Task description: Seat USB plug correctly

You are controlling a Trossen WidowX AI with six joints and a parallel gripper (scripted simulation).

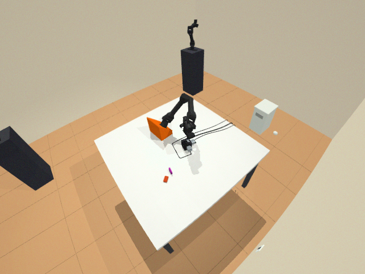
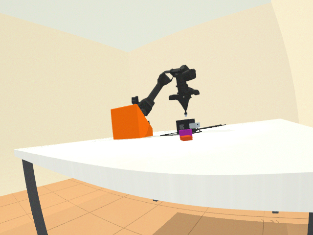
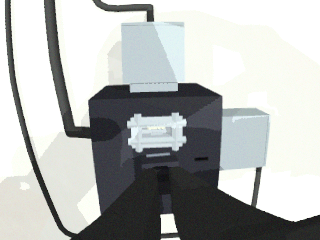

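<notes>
The small dark USB plug is 2 cm below my gripper tip. From my gripper tip the other things lie so: orange block 14 cm ahead, 38 cm to the right, 12 cm below; then small purple block 11 cm ahead, 31 cm to the right, 11 cm below; then pale framed socket 6 cm below.
</notes>
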